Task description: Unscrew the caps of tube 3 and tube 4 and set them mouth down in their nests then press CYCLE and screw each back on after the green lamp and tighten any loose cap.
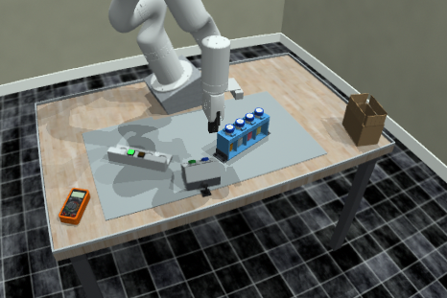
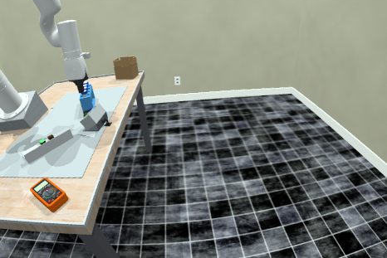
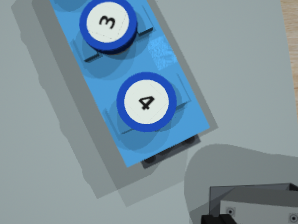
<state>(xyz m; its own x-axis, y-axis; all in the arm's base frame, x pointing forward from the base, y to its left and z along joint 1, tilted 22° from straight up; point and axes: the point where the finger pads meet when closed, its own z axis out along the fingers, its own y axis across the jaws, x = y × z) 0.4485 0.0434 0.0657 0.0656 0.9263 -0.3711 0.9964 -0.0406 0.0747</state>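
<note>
Now: hand 40 mm short of the green key, 90 mm to the left of it and 100 mm above it. The rest, counted from my hand: blue key (40 mm ahead, 40 mm to the right, 100 mm below); then blue-and-white cap (30 mm behind, 80 mm to the left, 50 mm below); then key housing (60 mm ahead, 60 mm to the right, 110 mm below).
</note>
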